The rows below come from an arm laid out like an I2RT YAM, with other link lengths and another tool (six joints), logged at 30 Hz.
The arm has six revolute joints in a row. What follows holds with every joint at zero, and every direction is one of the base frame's.
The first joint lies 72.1 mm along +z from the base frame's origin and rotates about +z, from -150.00 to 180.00 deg.
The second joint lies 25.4 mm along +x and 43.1 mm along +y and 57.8 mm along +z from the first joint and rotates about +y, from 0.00 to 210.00 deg.
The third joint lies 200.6 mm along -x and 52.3 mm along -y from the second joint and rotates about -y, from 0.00 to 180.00 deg.
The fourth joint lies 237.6 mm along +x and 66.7 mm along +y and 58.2 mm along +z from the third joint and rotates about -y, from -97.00 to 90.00 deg.
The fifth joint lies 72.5 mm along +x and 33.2 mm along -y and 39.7 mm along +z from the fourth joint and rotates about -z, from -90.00 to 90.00 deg.
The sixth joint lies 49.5 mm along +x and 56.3 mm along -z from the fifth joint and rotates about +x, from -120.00 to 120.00 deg.
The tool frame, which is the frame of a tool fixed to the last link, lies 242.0 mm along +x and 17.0 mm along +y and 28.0 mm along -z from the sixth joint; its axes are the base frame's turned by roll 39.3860, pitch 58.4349 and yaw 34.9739 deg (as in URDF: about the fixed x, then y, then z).
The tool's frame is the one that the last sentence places.
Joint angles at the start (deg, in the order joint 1, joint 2, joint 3, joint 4, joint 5, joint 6): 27.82, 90.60, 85.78, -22.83, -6.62, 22.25
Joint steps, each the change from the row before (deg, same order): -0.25, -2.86, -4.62, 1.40, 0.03, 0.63; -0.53, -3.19, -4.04, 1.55, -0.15, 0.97; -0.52, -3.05, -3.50, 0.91, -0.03, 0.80; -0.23, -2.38, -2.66, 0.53, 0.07, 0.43; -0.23, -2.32, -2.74, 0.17, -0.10, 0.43; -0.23, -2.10, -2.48, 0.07, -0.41, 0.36; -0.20, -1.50, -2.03, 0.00, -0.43, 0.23; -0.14, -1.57, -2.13, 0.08, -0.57, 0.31; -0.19, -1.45, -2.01, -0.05, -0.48, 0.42; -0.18, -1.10, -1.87, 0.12, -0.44, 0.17; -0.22, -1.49, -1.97, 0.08, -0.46, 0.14; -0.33, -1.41, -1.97, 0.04, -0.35, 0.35
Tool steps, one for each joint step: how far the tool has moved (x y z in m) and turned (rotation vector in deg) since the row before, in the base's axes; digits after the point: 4 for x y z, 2 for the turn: -0.0075, -0.0066, -0.0092, 0.28, 0.63, -0.57; -0.0048, -0.0071, -0.0002, 1.09, -0.10, -0.84; -0.0050, -0.0077, -0.0004, 0.81, 0.00, -0.85; -0.0050, -0.0051, -0.0011, 0.40, -0.02, -0.48; -0.0068, -0.0050, -0.0046, 0.25, 0.46, -0.33; -0.0072, -0.0035, -0.0047, 0.30, 0.54, -0.03; -0.0063, -0.0026, -0.0062, 0.12, 0.68, 0.08; -0.0071, -0.0015, -0.0061, 0.26, 0.70, 0.22; -0.0066, -0.0022, -0.0067, 0.25, 0.86, 0.03; -0.0056, -0.0019, -0.0076, 0.04, 0.77, 0.12; -0.0059, -0.0023, -0.0057, 0.14, 0.53, 0.11; -0.0052, -0.0034, -0.0066, 0.19, 0.72, -0.20
